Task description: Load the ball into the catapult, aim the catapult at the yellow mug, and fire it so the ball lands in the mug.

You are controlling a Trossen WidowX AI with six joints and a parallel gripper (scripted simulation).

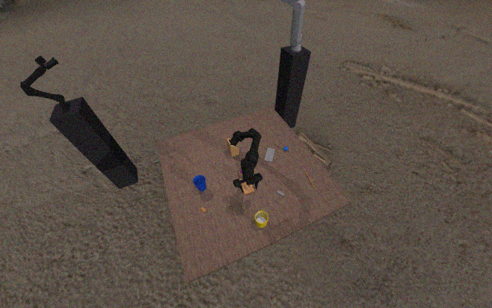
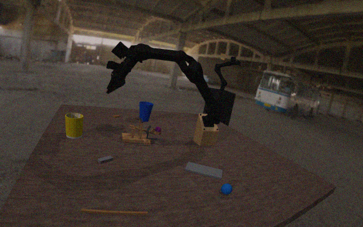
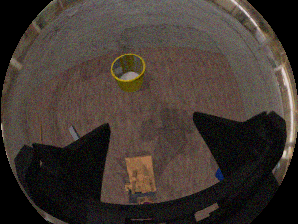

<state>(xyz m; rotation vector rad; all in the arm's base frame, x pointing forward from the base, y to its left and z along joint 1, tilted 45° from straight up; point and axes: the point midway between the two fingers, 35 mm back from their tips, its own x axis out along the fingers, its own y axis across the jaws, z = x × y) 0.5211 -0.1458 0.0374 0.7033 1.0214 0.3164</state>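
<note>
Right now the small purple ball is 270 mm behind my gripper tip, 160 mm below it and 50 mm to the left of it. The rest, counted from my gripper tip: yellow mug 200 mm below, 150 mm ahead, 20 mm to the left; then small grey block 260 mm to the left, 220 mm below, 10 mm ahead; then catapult 200 mm behind, 170 mm below, 70 mm to the left.
</note>
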